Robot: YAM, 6 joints.
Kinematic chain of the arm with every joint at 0, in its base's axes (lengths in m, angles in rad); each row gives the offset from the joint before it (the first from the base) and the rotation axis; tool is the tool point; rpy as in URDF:
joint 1: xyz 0 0 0.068 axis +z
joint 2: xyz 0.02 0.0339 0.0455 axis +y
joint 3: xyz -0.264 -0.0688 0 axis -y
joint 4: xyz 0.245 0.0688 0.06 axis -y
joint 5: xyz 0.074 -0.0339 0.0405 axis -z
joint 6: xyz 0.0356 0 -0.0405 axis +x
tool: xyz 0 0 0 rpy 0 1.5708 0
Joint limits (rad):
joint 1: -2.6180..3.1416
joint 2: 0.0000..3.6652
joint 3: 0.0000..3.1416
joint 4: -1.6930..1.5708
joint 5: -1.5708..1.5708
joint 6: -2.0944..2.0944
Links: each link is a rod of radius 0.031 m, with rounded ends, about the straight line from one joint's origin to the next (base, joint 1, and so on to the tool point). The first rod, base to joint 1, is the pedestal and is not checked.
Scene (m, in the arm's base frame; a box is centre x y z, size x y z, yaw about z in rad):
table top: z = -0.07
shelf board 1: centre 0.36 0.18 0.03 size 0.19 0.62 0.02 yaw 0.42
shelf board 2: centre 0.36 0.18 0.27 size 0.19 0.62 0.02 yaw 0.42
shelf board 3: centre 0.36 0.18 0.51 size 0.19 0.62 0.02 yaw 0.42
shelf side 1: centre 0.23 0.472 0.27 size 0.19 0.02 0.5 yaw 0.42
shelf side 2: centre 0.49 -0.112 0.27 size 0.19 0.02 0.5 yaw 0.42
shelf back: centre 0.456 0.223 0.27 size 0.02 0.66 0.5 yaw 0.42
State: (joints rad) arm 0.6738 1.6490 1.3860 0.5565 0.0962 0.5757
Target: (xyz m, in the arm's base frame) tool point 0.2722 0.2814 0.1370
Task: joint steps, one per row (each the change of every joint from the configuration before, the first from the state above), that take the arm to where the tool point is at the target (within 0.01 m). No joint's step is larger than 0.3 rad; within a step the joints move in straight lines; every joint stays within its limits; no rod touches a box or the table.
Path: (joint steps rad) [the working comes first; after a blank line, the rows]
Joints at the target: 0.8097 1.9179 0.9475 0.4282 0.0849 0.5757
Straight joint move there: touches shelf board 2.

1: 0.2650 -0.1141 -0.1748 -0.0652 0.0179 0.0767
2: 0.2650 -0.1142 -0.1748 -0.0653 0.0179 0.0766
3: 0.2649 -0.1141 -0.1747 -0.0652 0.0179 0.0767
4: 0.2650 -0.1142 -0.1748 -0.0653 0.0179 0.0766
5: -0.2137 0.0502 -0.0987 -0.0077 -0.0392 -0.1022
6: -0.2138 0.0503 -0.0986 -0.0078 -0.0391 -0.1022
7: -0.2137 0.0502 -0.0987 -0.0078 -0.0392 -0.1022
8: -0.1414 0.2874 0.2783 0.0780 0.0173 0.0000
9: -0.1414 0.2874 0.2783 0.0780 0.0173 0.0000

